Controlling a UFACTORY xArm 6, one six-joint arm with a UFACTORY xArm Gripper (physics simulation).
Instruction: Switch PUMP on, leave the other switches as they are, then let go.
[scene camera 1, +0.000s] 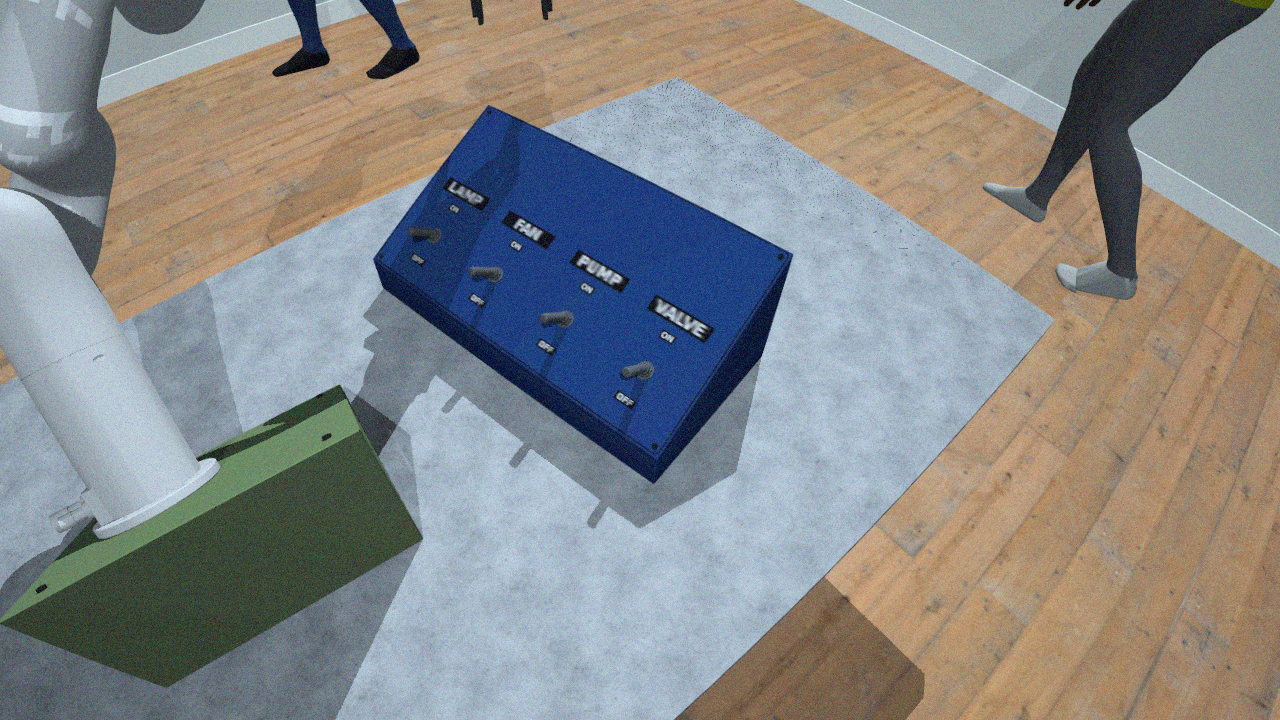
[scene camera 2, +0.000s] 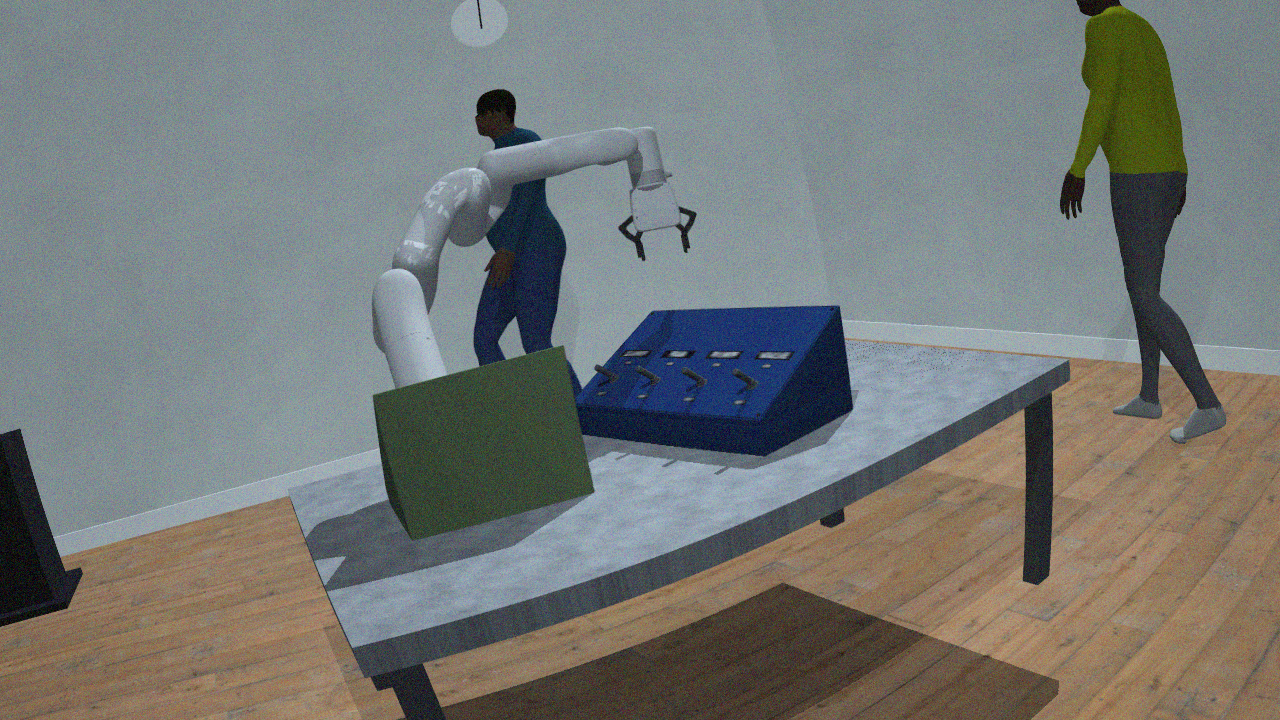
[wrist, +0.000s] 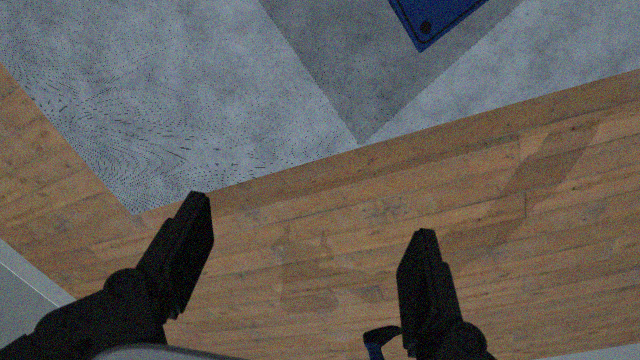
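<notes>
A blue sloped switch panel stands on the table, with ON marked above each lever and OFF below. The PUMP lever is third from the left, between the FAN lever and the VALVE lever. The LAMP lever is leftmost. All the levers lean alike, seemingly toward OFF. My gripper is open and empty, high above and behind the panel, fingers pointing down. It does not show in scene camera 1.
A green box stands beside the arm's base, left of the panel. The grey table carries both; the wrist view shows its edge and corner over the wooden floor. Two people stand beyond the table.
</notes>
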